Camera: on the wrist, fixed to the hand. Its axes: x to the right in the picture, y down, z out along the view.
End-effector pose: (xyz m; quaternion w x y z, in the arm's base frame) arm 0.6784 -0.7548 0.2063 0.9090 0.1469 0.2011 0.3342
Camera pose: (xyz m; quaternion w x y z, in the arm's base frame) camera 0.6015 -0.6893 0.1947 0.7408 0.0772 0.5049 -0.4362
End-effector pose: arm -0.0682 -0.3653 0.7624 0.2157 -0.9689 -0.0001 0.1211
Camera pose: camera -0.0664 -0.4661 0.7760 0.4343 -0.6002 -0.6071 -0.2873
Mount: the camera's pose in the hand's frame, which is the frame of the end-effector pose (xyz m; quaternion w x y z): -0.0067 0.0856 -0.0545 0.6405 0.2178 0.2201 -0.7027
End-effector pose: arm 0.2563 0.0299 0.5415 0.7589 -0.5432 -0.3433 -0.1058
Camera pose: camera 0.3191 0.0128 0.4634 0.6056 0.0819 -0.4576 -0.6458
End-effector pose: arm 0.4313 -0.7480 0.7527 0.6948 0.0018 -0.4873 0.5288
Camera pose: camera 0.4053 -0.6870 0.6756 0.9236 0.3786 -0.0428 -0.0430
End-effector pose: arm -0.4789 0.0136 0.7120 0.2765 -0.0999 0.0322 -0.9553
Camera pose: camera -0.4401 -0.0548 0.6475 0.4795 -0.1839 0.1968 0.8352
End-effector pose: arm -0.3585 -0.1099 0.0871 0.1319 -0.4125 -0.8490 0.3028
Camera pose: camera -0.2754 -0.0523 0.0766 0.5740 0.2945 -0.7387 0.1954
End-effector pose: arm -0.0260 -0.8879 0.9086 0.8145 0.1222 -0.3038 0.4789
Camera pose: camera -0.0809 -0.8221 0.8538 0.8985 0.3638 0.1749 -0.1726
